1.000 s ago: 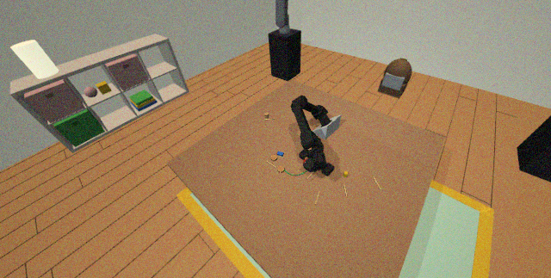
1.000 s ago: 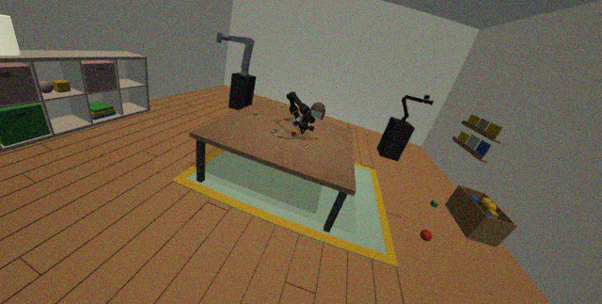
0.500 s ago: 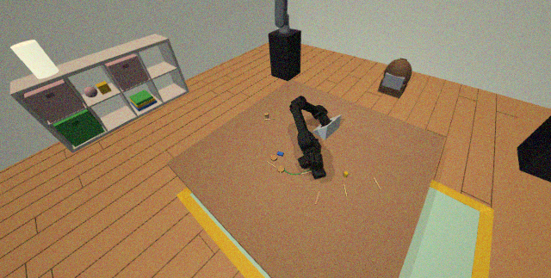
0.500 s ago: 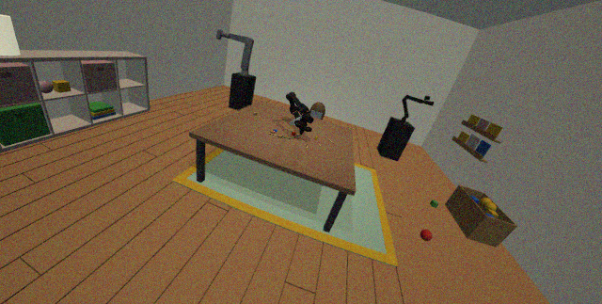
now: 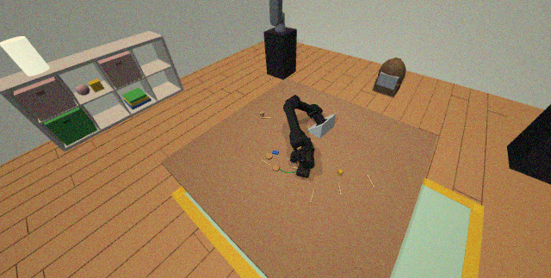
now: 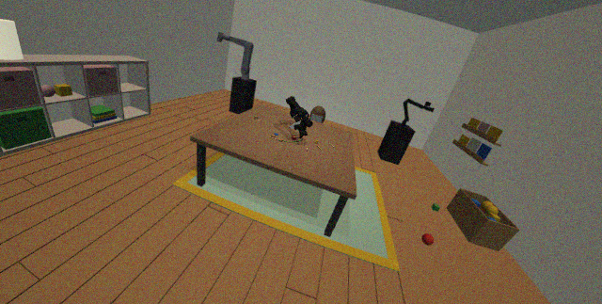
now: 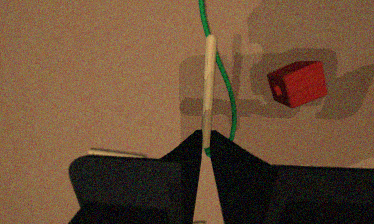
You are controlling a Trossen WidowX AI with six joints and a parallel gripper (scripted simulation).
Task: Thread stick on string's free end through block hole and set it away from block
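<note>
The red block lies 70 mm behind my gripper tip, 60 mm to the right of it and 40 mm below it. Also, from my gripper tip: yellow-topped peg: 150 mm to the left, 130 mm behind, 40 mm below; then blue piece: 240 mm to the right, 50 mm below, 30 mm behind; then thin wooden stick: 10 mm to the right, 10 mm ahead.
</note>
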